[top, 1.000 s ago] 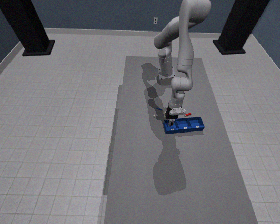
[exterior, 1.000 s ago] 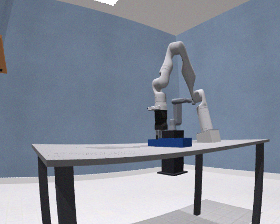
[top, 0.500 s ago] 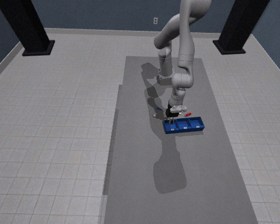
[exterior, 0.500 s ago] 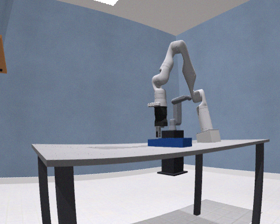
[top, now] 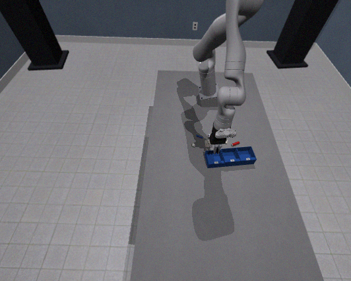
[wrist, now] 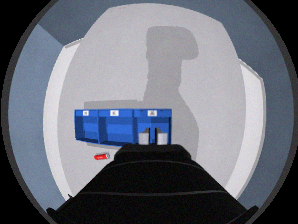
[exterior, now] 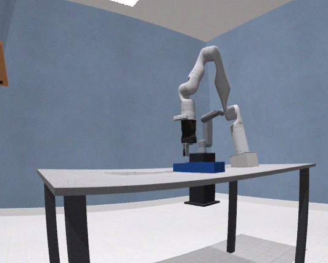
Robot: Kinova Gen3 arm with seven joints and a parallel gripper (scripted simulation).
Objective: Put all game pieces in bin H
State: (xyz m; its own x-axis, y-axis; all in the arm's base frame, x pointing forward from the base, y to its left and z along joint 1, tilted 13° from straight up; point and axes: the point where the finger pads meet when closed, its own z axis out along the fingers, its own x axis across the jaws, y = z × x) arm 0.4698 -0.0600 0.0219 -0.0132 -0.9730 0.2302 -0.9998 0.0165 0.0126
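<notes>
The blue three-compartment bin is 80 mm to the left of my hand, 70 mm below it and 10 mm ahead of it. From my hand the other things lie so: blue piece: 160 mm behind, 90 mm below, 50 mm to the right; die: 100 mm behind, 90 mm to the right, 80 mm below; grey-white piece: 150 mm behind, 80 mm below, 10 mm to the left.
</notes>
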